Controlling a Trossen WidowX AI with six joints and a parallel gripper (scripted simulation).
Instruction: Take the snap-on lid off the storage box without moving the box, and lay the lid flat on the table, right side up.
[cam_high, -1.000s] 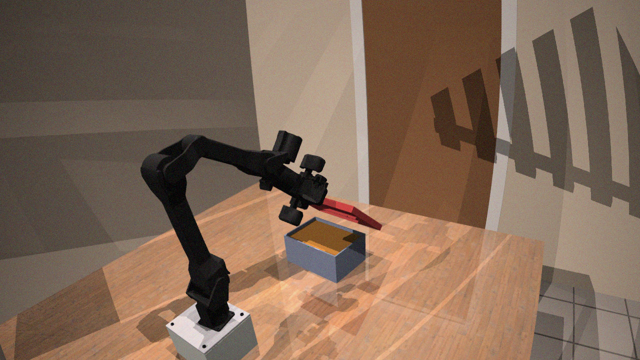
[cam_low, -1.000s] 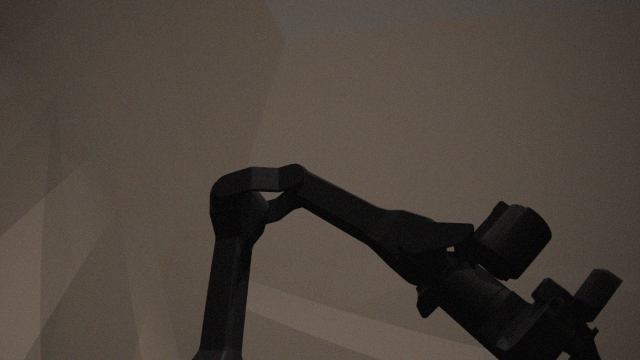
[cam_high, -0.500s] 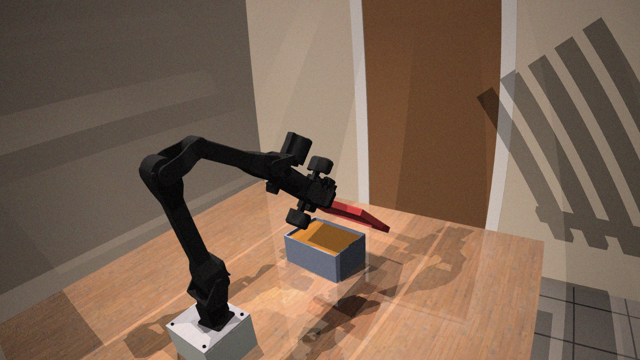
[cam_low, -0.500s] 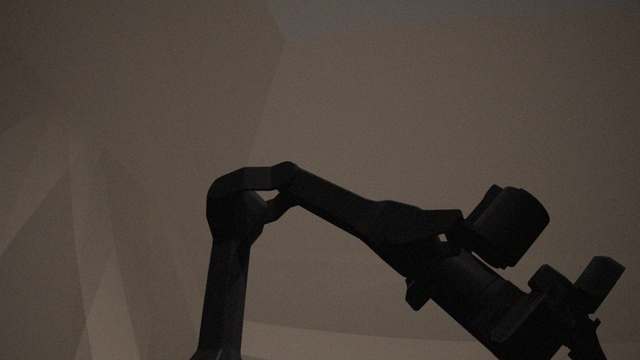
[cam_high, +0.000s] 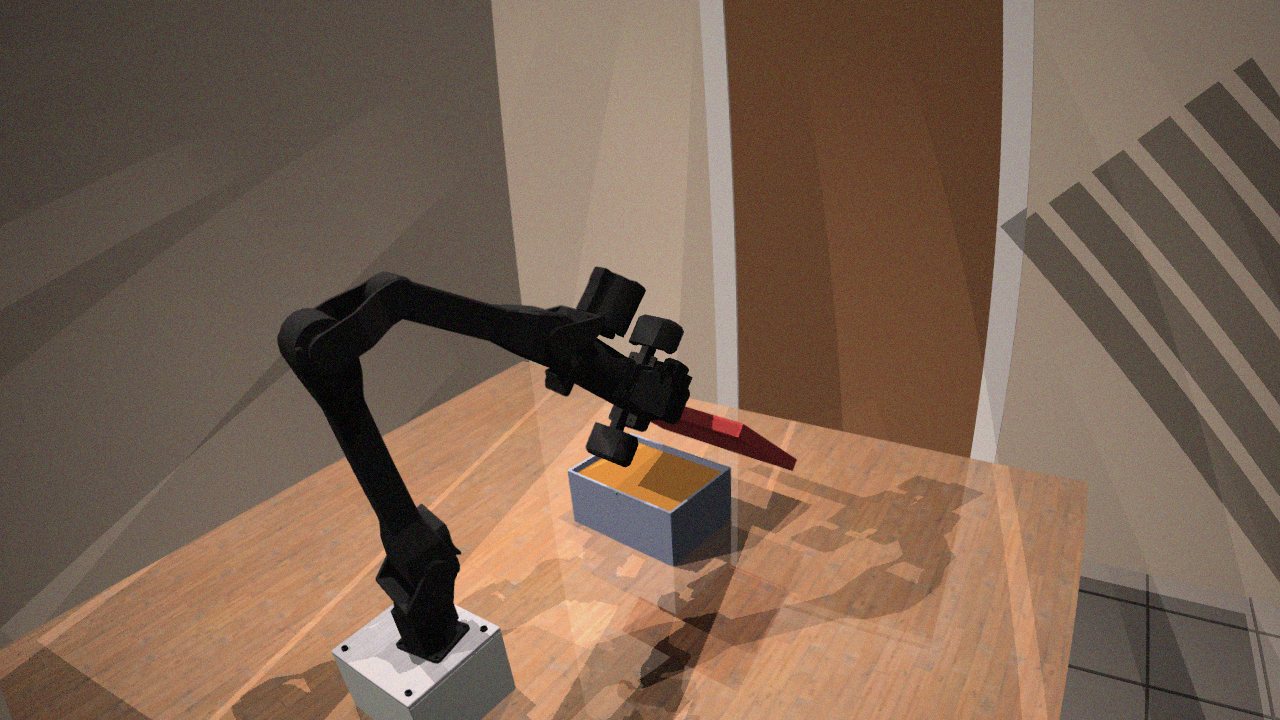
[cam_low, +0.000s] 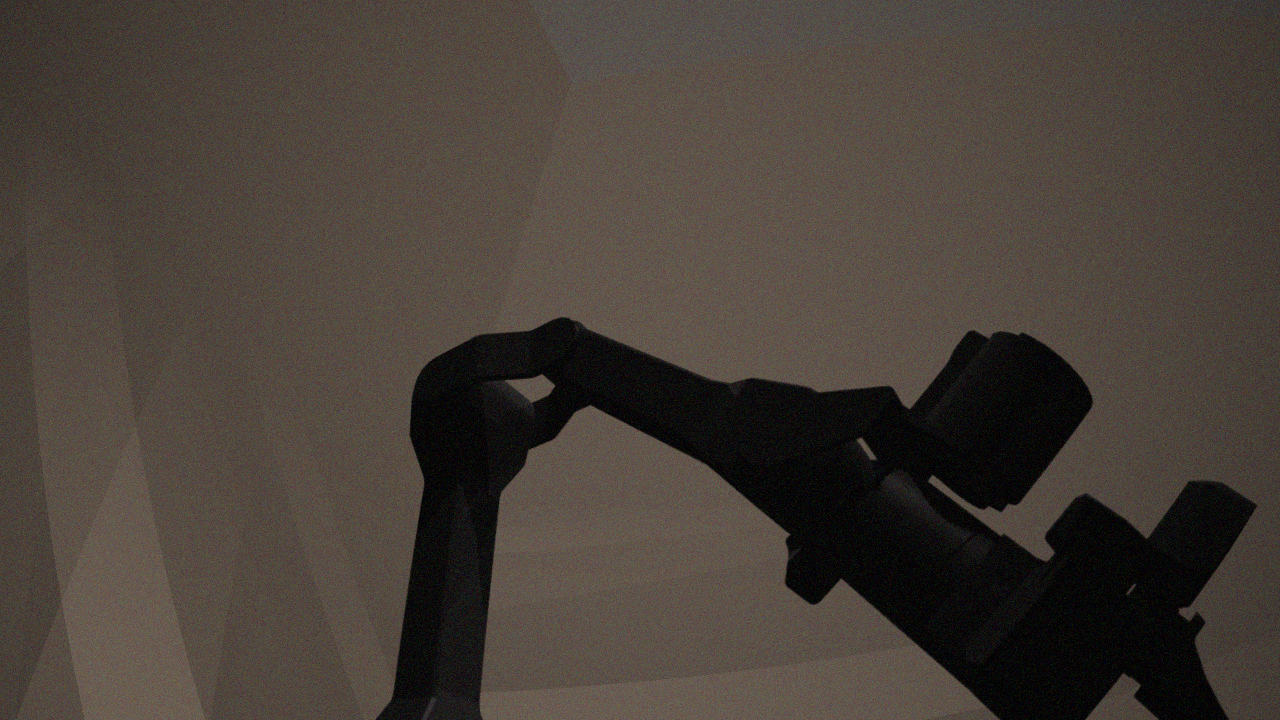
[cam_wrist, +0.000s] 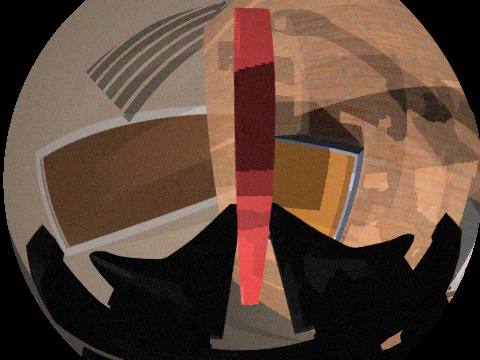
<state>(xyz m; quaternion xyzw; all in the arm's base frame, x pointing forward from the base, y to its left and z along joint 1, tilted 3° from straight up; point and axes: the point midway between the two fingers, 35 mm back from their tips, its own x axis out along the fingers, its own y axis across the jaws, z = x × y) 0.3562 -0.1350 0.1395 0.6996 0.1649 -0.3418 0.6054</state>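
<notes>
My gripper tip is 60 mm short of the red lid, 20 mm to the left of it and 50 mm above it. The rest, counted from my gripper tip: grey-blue storage box 60 mm ahead, 60 mm to the left, 190 mm below.
</notes>
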